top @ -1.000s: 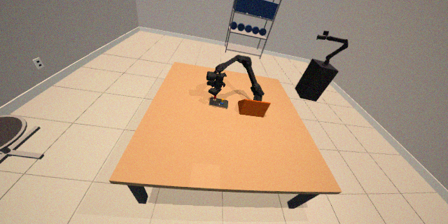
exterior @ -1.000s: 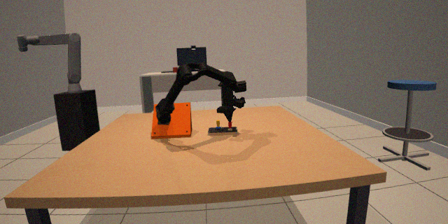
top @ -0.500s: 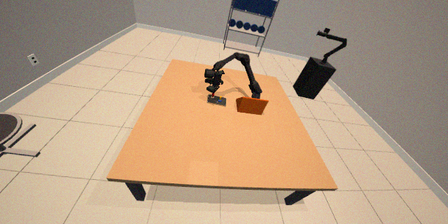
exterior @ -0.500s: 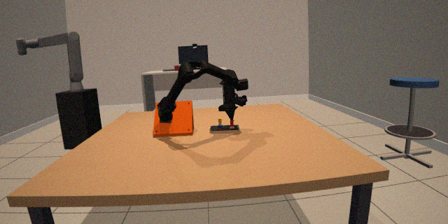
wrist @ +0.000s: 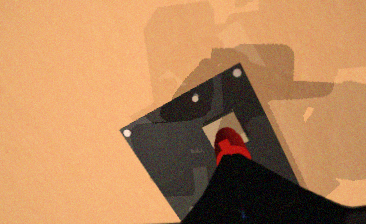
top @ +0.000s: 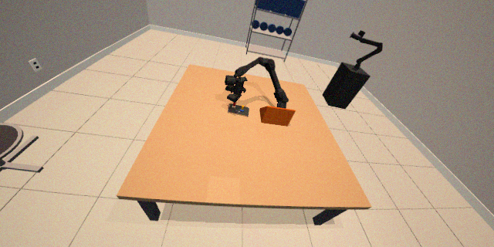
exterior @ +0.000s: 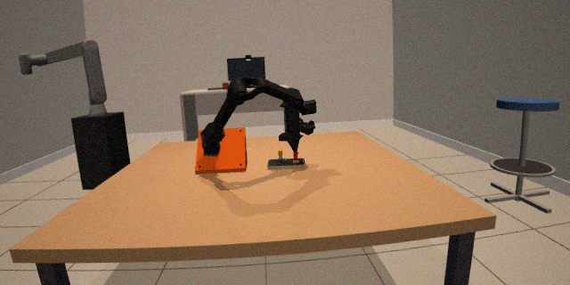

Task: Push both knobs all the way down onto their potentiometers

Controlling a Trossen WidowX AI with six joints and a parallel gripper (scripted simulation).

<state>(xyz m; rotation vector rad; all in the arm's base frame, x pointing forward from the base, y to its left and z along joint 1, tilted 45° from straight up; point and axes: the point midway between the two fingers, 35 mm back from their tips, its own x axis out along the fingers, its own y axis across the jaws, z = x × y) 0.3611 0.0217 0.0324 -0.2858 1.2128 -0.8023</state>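
My gripper tip is now 1 cm above the red knob. Round my gripper tip: yellow knob 7 cm behind, 3 cm to the left, 1 cm below.
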